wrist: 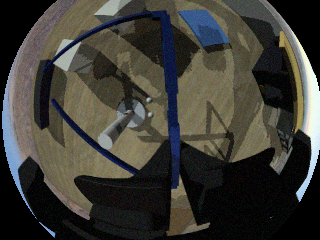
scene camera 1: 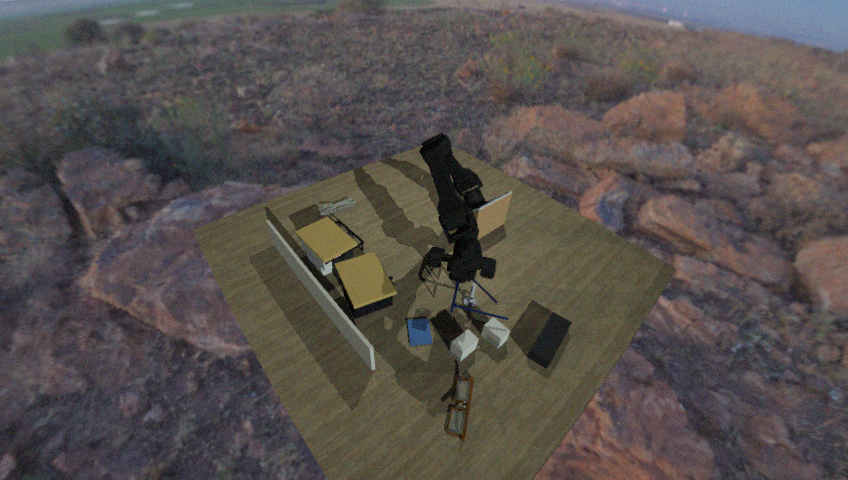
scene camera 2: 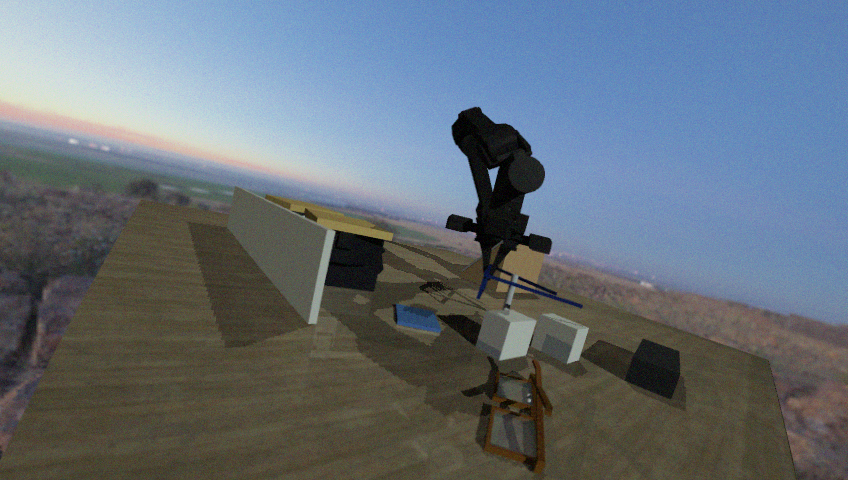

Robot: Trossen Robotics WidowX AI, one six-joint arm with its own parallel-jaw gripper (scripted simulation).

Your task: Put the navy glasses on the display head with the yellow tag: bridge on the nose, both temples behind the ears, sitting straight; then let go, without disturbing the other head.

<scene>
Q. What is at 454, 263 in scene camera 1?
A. The gripper.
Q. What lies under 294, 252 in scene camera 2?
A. A long white wall.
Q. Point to a grey post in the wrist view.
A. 131, 112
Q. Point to a blue pad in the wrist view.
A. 207, 31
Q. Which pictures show the black box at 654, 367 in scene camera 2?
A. The wrist view, scene camera 1 and scene camera 2: all of them.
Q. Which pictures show the gripper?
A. The wrist view, scene camera 1 and scene camera 2: all of them.
</scene>
